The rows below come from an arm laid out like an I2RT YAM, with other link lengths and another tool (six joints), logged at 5 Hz.
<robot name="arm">
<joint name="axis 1" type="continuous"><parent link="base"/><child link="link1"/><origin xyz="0 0 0.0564" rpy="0 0 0"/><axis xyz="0 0 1"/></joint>
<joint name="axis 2" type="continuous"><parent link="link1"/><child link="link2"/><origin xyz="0.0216 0.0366 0.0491" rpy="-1.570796 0 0"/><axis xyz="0 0 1"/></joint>
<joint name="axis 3" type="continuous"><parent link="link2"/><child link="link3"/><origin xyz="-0.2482 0 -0.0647" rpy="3.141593 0 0"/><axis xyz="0 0 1"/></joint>
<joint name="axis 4" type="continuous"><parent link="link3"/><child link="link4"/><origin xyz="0.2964 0.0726 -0.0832" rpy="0 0 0"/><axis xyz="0 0 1"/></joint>
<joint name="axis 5" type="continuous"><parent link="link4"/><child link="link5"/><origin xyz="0.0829 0.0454 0.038" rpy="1.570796 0 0"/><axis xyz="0 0 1"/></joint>
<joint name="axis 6" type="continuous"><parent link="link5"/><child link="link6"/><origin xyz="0.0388 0 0.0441" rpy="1.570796 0 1.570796"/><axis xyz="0 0 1"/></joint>
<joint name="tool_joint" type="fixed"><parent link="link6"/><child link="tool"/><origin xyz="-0.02 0.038 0.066" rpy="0 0.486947 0.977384"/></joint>
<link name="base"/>
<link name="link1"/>
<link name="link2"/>
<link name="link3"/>
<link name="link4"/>
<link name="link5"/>
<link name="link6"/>
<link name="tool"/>
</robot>
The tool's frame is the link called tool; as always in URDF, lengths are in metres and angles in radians. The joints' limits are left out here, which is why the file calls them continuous.
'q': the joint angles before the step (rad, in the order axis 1, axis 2, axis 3, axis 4, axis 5, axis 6). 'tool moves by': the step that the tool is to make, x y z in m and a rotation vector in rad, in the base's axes. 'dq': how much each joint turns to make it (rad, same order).
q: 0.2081 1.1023 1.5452 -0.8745 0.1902 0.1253
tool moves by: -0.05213 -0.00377 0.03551 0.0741 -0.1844 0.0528
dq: 0.0000 -0.2026 -0.0702 0.0610 -0.0611 0.0153
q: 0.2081 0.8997 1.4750 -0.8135 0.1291 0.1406
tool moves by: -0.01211 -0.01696 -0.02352 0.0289 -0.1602 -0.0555
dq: -0.0622 -0.2285 -0.2896 0.2239 -0.0065 -0.0008
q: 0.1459 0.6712 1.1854 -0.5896 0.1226 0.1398
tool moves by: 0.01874 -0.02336 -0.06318 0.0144 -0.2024 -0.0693
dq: -0.1274 -0.2396 -0.4505 0.4140 -0.0576 -0.0008
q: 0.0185 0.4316 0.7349 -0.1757 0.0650 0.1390
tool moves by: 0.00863 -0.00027 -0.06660 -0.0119 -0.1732 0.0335
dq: -0.0271 -0.1930 -0.3903 0.3705 -0.0617 0.0004
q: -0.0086 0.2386 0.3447 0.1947 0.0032 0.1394
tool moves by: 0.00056 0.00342 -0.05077 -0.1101 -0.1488 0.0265
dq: 0.0000 -0.1312 -0.2797 0.2957 -0.0644 -0.0915
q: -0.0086 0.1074 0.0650 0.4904 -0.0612 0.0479
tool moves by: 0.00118 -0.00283 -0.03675 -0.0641 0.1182 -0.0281
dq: 0.0000 -0.0985 -0.0595 -0.1610 0.0015 -0.0710
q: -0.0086 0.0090 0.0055 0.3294 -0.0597 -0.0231
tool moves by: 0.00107 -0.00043 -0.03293 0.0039 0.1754 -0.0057
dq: 0.0011 -0.0058 0.0000 -0.1812 0.0072 0.0008
